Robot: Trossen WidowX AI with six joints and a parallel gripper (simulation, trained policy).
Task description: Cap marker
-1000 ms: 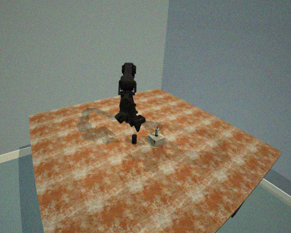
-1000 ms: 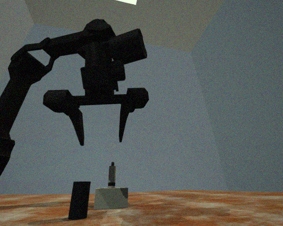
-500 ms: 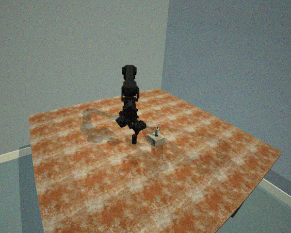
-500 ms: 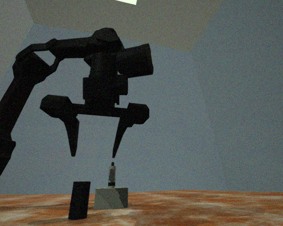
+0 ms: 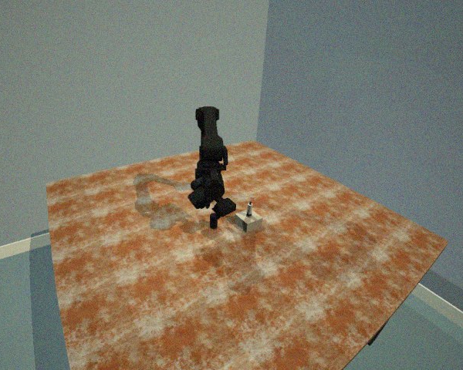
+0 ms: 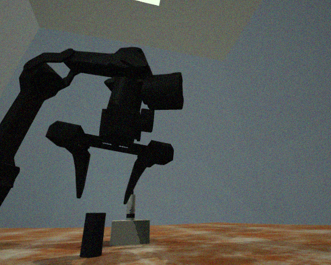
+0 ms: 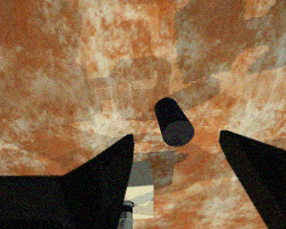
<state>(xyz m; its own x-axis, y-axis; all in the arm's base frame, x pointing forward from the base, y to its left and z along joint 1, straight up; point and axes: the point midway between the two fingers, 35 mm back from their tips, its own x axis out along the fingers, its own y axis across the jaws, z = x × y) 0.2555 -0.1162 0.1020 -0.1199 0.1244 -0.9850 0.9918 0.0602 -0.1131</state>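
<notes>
The black marker cap lies 10 mm behind my gripper tip, 10 mm to the left of it and 40 mm below it. From my gripper tip the other things lie so: pale holder block: 50 mm ahead, 130 mm to the left, 50 mm below.
</notes>
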